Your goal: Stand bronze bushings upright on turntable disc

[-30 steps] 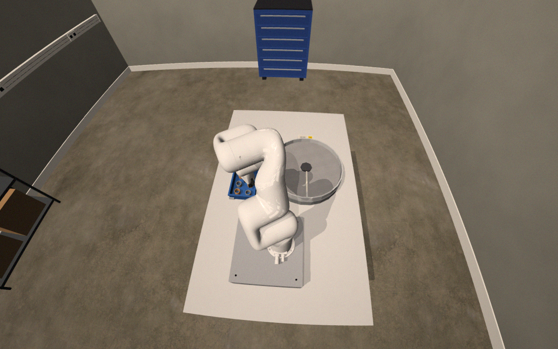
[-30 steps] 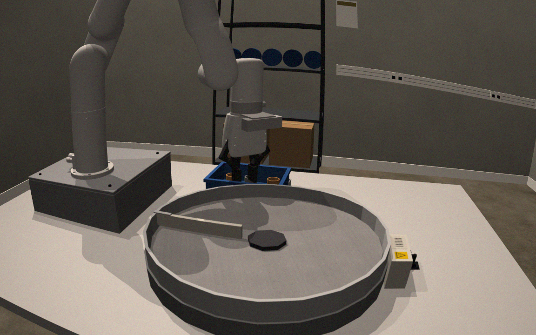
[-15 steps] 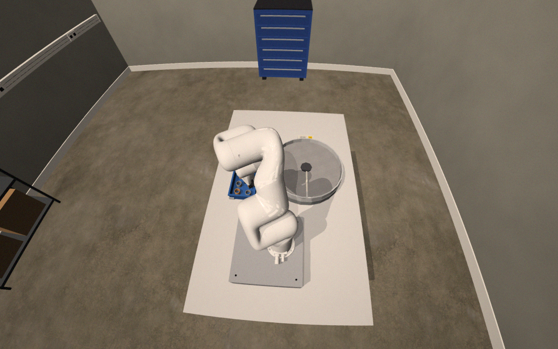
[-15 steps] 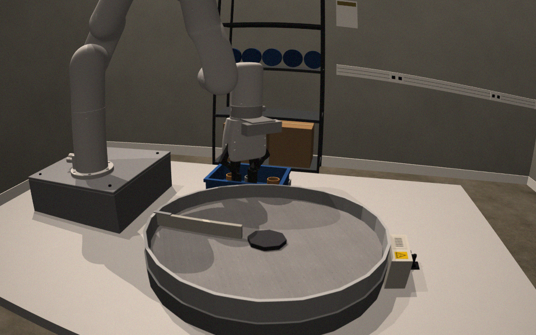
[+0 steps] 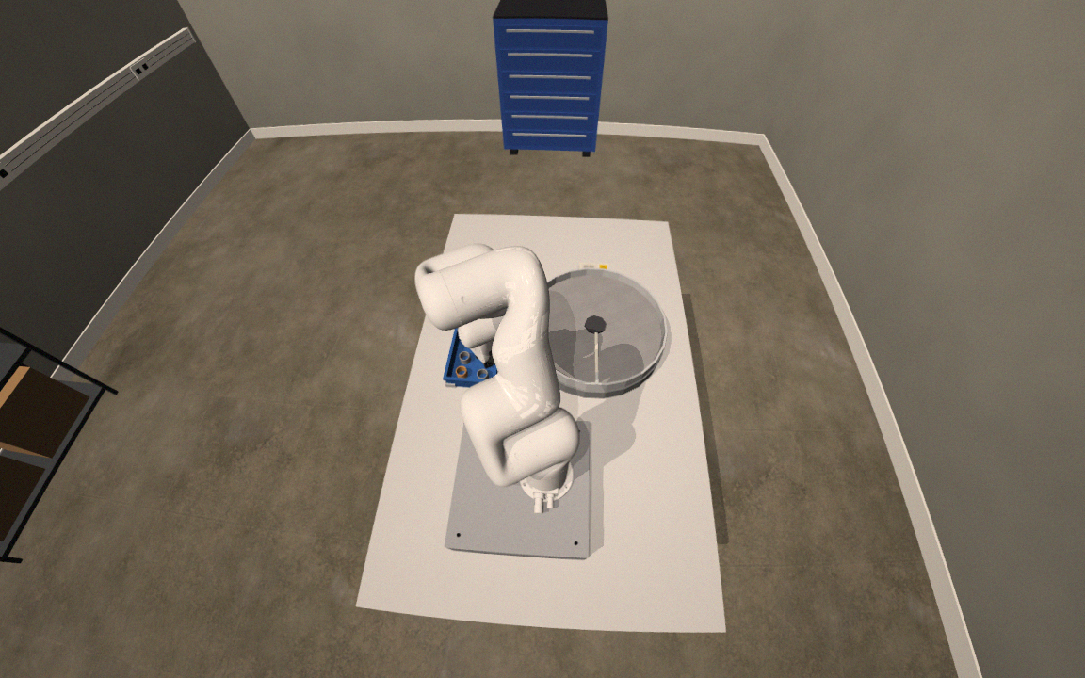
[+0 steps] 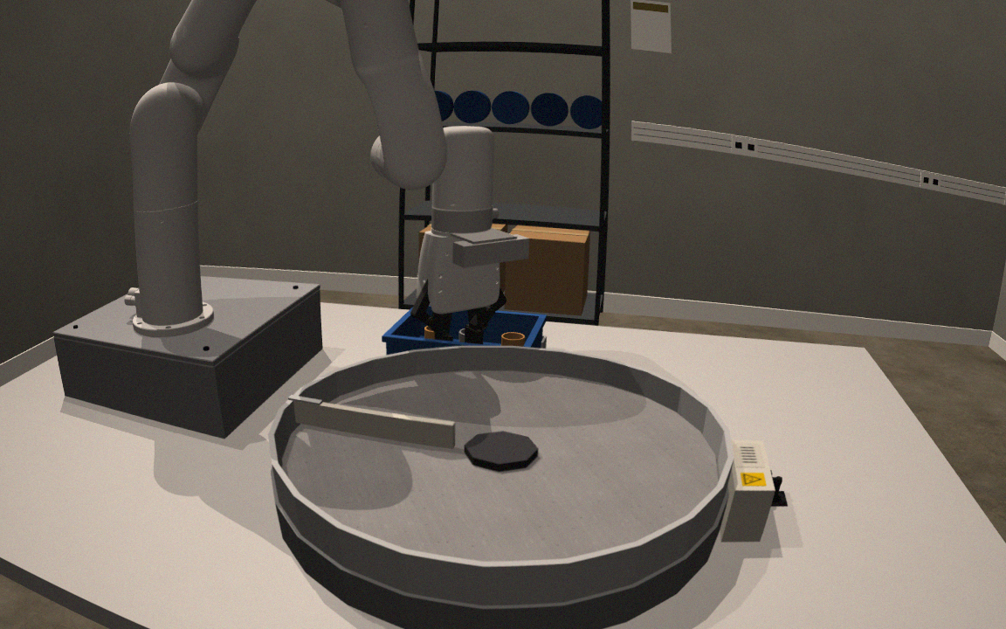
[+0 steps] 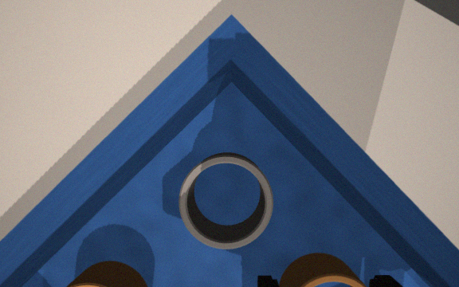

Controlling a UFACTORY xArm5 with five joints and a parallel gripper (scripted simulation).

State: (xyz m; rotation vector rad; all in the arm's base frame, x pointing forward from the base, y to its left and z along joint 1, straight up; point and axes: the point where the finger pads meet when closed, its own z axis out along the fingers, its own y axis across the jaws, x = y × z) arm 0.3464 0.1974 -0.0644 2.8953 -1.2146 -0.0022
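Now: hand 30 mm to the right of the blue crate and 10 mm above it. The rest, counted from my hand: turntable disc 110 mm ahead, 320 mm to the right, 20 mm above.
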